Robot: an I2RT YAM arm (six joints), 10 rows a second.
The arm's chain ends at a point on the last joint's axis. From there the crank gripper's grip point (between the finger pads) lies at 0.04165 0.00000 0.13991 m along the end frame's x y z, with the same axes.
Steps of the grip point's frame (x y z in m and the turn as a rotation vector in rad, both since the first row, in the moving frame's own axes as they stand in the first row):
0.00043, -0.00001, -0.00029, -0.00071, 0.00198, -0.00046
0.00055, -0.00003, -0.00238, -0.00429, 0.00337, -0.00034
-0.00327, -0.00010, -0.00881, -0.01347, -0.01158, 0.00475
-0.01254, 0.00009, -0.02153, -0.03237, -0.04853, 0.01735
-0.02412, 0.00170, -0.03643, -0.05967, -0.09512, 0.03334
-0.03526, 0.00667, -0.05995, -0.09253, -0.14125, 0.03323
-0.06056, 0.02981, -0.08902, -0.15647, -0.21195, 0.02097
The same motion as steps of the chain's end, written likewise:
0.00015, -0.00009, -0.00021, -0.00071, 0.00198, -0.00046
0.00008, -0.00062, -0.00224, -0.00429, 0.00337, -0.00034
-0.00164, -0.00218, -0.00927, -0.01347, -0.01158, 0.00475
-0.00566, -0.00513, -0.02330, -0.03237, -0.04853, 0.01735
-0.01049, -0.00791, -0.03946, -0.05967, -0.09512, 0.03334
-0.01494, -0.00753, -0.06375, -0.09253, -0.14125, 0.03323
-0.03008, 0.00693, -0.09285, -0.15647, -0.21195, 0.02097

